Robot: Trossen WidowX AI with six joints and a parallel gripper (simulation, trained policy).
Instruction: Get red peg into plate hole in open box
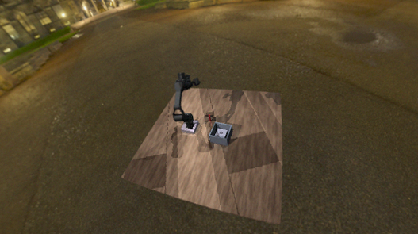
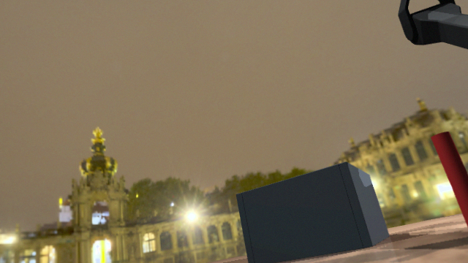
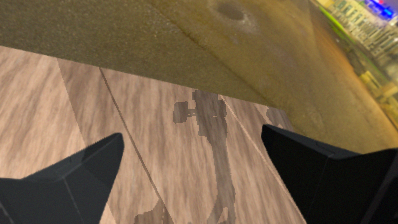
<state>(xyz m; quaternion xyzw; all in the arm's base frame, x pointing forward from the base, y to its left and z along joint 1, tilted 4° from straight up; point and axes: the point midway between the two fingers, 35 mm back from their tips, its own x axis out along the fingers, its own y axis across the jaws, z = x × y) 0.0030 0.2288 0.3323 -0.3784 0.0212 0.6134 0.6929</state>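
The red peg lies 32 cm below my gripper tip, 12 cm ahead of it and 11 cm to the right of it. From my gripper tip the other things lie so: grey box: 34 cm below, 29 cm ahead, 27 cm to the right; then plate: 32 cm below, 29 cm ahead, 27 cm to the right.
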